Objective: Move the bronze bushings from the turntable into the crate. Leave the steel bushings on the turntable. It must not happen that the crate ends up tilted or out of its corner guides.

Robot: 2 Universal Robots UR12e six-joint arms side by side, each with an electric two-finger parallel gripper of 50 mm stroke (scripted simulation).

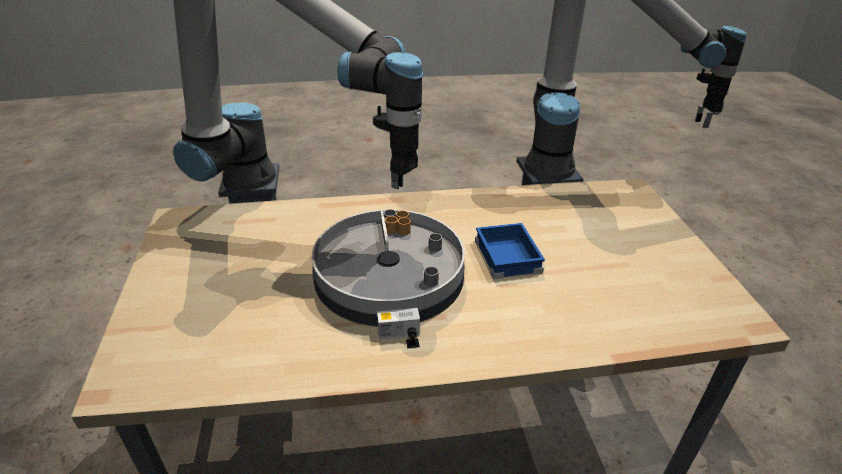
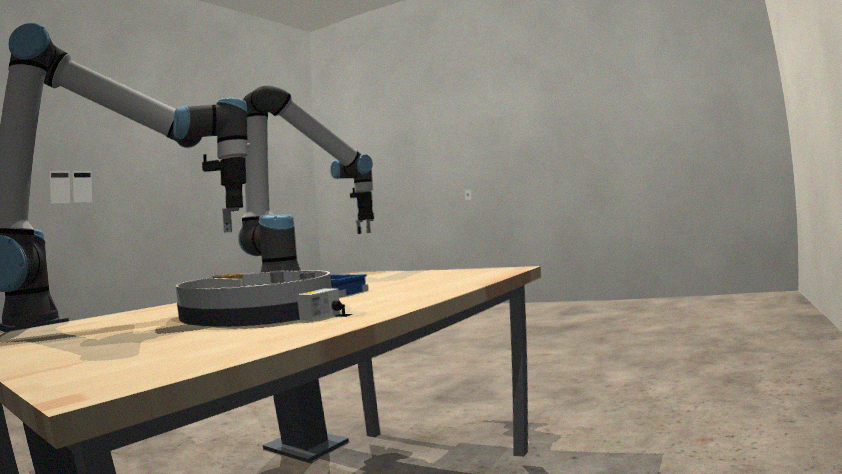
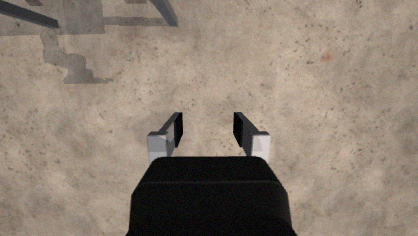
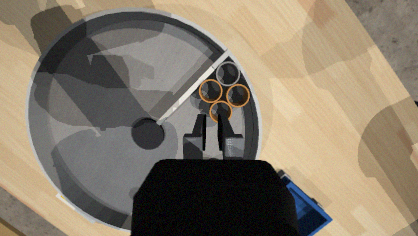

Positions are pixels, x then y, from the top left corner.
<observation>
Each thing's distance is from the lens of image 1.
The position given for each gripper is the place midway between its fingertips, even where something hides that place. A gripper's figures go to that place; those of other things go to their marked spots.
left gripper (image 1: 701, 124): 2.43 m
right gripper (image 1: 397, 186): 1.59 m
blue crate (image 1: 515, 252): 1.70 m
</observation>
